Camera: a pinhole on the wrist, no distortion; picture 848 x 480 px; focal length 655.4 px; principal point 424.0 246.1 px. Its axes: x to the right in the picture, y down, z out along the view. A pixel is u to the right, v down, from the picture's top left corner.
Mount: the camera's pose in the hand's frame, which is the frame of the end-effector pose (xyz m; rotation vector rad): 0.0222 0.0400 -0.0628 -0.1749 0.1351 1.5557
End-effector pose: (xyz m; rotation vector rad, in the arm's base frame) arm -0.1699 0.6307 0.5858 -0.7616 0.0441 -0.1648
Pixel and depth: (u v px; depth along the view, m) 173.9 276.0 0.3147
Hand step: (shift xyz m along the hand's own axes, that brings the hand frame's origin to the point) -0.0012 -0.0158 0.2689
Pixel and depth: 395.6 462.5 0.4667
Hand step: -0.1434 0.1129 0.3946
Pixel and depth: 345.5 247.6 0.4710
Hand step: 0.0090 0.0772 0.4099
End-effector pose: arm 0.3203 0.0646 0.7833 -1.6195 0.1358 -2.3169
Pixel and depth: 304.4 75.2 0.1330
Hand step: 0.0534 0.0421 0.0732
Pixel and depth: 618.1 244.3 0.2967
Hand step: 0.0169 0.1844 0.2108
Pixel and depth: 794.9 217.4 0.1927
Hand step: 0.0273 0.1847 0.1049
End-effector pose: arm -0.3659 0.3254 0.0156 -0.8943 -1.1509 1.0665
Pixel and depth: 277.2 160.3 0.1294
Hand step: 0.0356 0.0369 0.0702
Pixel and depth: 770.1 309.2 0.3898
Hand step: -0.0223 0.3187 0.2779
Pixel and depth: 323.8 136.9 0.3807
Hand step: 0.0757 0.0573 0.3234
